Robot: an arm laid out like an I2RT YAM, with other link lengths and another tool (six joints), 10 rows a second.
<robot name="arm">
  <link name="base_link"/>
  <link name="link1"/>
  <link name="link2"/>
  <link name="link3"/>
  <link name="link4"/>
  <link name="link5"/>
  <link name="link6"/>
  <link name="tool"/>
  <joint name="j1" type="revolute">
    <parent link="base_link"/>
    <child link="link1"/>
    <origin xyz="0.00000 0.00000 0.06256" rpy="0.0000 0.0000 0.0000"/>
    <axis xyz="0 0 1"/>
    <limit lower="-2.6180" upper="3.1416"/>
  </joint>
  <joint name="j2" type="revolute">
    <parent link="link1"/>
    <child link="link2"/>
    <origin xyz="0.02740 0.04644 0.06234" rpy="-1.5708 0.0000 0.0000"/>
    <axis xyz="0 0 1"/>
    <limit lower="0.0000" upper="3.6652"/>
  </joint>
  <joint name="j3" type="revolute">
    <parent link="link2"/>
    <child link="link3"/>
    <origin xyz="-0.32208 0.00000 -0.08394" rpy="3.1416 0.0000 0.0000"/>
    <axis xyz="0 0 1"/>
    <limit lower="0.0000" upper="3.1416"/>
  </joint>
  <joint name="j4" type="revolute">
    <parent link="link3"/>
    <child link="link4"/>
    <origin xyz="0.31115 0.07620 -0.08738" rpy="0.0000 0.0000 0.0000"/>
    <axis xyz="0 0 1"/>
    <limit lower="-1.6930" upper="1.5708"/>
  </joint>
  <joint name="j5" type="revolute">
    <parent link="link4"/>
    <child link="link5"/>
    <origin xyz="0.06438 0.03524 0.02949" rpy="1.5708 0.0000 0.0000"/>
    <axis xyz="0 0 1"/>
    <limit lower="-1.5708" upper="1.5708"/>
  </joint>
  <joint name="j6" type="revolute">
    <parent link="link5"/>
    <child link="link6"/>
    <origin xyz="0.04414 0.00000 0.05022" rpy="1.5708 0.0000 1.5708"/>
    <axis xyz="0 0 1"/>
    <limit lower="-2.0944" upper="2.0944"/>
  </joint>
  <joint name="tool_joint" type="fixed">
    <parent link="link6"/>
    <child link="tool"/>
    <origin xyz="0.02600 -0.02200 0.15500" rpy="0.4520 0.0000 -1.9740"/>
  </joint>
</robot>
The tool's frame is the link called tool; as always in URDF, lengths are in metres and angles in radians.
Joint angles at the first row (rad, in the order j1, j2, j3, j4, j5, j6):
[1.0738, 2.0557, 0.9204, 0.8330, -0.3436, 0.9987]
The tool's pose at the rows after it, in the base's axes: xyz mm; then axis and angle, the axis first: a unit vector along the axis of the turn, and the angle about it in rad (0 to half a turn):
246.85 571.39 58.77 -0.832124 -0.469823 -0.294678 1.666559
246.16 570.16 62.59 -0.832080 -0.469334 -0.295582 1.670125
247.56 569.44 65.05 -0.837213 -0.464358 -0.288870 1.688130
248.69 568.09 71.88 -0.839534 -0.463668 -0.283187 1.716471
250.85 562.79 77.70 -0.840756 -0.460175 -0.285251 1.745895
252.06 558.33 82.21 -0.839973 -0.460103 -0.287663 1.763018
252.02 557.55 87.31 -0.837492 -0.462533 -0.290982 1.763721
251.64 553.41 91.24 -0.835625 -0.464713 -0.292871 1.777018
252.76 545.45 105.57 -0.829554 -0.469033 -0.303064 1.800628
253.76 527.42 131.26 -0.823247 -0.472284 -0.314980 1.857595
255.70 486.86 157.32 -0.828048 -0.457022 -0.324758 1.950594
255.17 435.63 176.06 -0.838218 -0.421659 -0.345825 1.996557
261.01 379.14 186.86 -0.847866 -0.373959 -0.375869 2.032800
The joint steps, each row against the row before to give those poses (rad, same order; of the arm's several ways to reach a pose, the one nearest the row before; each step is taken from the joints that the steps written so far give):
[0.0000, -0.0124, 0.0015, -0.0307, 0.0061, -0.0138]
[0.0015, -0.0138, -0.0030, -0.0123, 0.0046, -0.0016]
[0.0000, -0.0153, 0.0122, -0.0505, 0.0077, -0.0046]
[0.0015, -0.0276, 0.0154, -0.0705, 0.0122, -0.0168]
[0.0000, -0.0292, 0.0000, -0.0490, 0.0215, -0.0153]
[-0.0015, -0.0214, -0.0046, -0.0262, 0.0108, -0.0123]
[0.0000, -0.0123, -0.0016, -0.0063, 0.0015, -0.0047]
[0.0000, -0.0199, -0.0076, -0.0183, 0.0077, -0.0122]
[-0.0015, -0.0491, -0.0108, -0.0398, 0.0183, -0.0245]
[-0.0016, -0.0980, -0.0122, -0.1056, 0.0413, -0.0444]
[-0.0121, -0.1502, -0.0368, -0.1626, 0.0706, -0.0400]
[-0.0261, -0.1687, -0.0857, -0.0938, 0.0568, 0.0121]
[-0.0551, -0.1673, -0.0951, -0.0674, 0.0430, 0.0215]

